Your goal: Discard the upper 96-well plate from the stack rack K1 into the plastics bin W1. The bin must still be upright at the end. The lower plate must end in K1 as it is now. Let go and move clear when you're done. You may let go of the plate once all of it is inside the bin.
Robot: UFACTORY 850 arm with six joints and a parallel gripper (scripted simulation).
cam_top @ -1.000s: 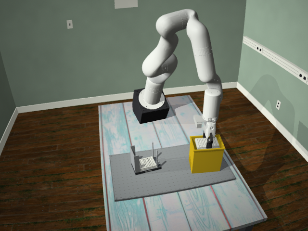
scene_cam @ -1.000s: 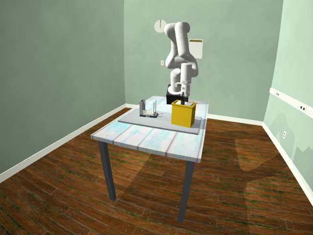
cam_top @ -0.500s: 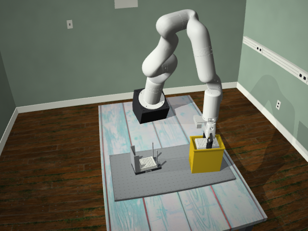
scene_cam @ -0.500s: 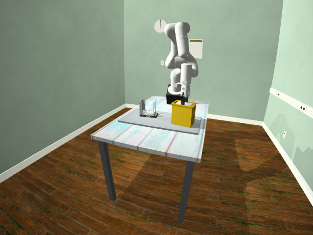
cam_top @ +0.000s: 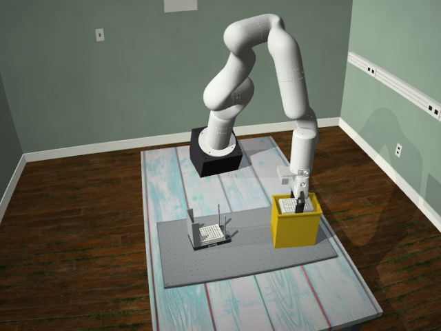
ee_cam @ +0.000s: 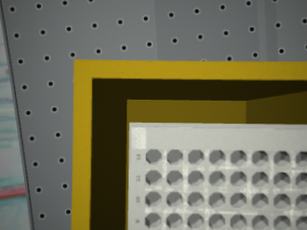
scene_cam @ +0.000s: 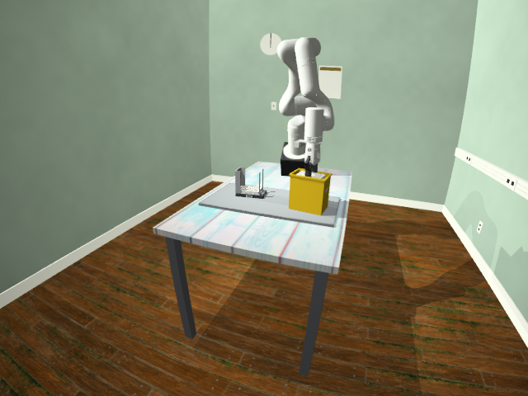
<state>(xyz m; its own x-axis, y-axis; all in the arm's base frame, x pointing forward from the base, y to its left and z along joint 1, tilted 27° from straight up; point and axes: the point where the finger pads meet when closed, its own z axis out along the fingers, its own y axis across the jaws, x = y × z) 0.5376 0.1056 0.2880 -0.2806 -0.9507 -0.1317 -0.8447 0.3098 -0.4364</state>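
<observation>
Right now the yellow plastics bin is 90 mm below my hand.
</observation>
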